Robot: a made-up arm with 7 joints.
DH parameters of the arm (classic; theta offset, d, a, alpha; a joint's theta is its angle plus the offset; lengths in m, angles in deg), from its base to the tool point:
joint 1: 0 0.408 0 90
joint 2: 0 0.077 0 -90
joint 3: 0 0.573 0.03 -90
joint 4: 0 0.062 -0.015 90
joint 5: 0 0.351 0 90
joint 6: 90 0.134 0.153 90
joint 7: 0 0.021 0 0
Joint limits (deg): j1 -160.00..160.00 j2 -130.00..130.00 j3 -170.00..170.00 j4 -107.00..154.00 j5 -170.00..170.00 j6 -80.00..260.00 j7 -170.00..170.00
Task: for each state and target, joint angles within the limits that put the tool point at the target. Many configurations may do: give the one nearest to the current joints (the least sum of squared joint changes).
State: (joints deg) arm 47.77 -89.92 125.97 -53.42 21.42 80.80 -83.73
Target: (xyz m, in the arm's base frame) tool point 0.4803 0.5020 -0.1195
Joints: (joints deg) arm 64.00 -106.36 136.54 -47.15 26.01 78.05 -83.73
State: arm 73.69 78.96 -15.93 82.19 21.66 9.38 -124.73
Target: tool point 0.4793 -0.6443 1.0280
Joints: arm 100.99 69.39 -29.72 51.09 12.46 16.24 -124.73
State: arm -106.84 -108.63 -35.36 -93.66 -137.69 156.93 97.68
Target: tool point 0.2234 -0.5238 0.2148
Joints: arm -90.04 -112.22 -37.83 -87.90 -141.76 150.03 97.68
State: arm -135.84 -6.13 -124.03 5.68 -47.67 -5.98 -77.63
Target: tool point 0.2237 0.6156 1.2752
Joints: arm -125.18 28.83 -123.16 23.18 -43.95 -6.81 -77.63
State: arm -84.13 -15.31 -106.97 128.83 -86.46 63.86 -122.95
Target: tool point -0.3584 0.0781 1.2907
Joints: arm -91.61 -20.99 -156.40 84.99 -63.22 58.13 -122.95
